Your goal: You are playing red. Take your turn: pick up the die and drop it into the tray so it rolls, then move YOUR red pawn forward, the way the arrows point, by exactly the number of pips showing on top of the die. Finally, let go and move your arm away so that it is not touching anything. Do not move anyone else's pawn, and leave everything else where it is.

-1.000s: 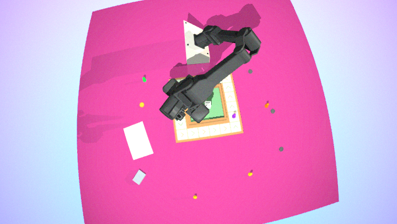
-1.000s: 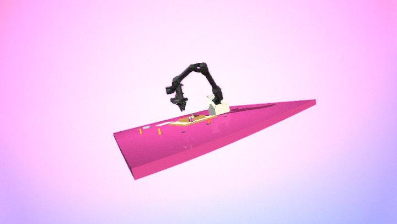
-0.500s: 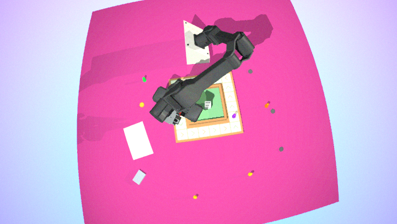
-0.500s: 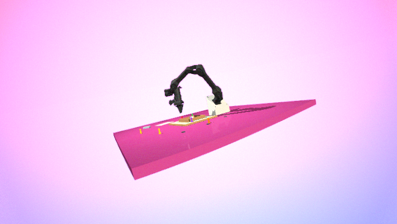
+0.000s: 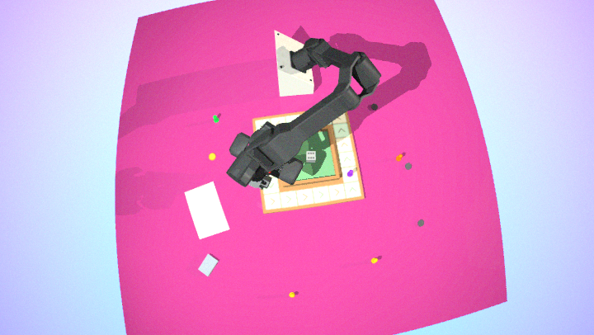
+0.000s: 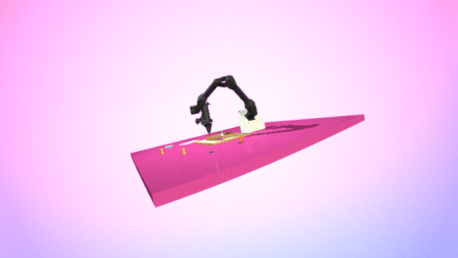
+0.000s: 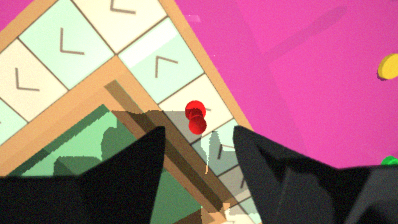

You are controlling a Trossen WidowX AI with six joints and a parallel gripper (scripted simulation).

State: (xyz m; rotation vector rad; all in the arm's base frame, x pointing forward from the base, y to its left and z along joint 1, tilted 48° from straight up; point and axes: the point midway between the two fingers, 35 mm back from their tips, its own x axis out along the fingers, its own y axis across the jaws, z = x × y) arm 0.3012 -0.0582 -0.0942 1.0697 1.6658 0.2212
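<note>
Now: gripper tip 20 mm above the red pawn. The rest, counted from my gripper tip: yellow disc (170 mm to the right, 60 mm behind, 50 mm below); green tray (110 mm to the left, 40 mm below, 30 mm behind); white die (120 mm to the left, 30 mm below, 30 mm behind).
</note>
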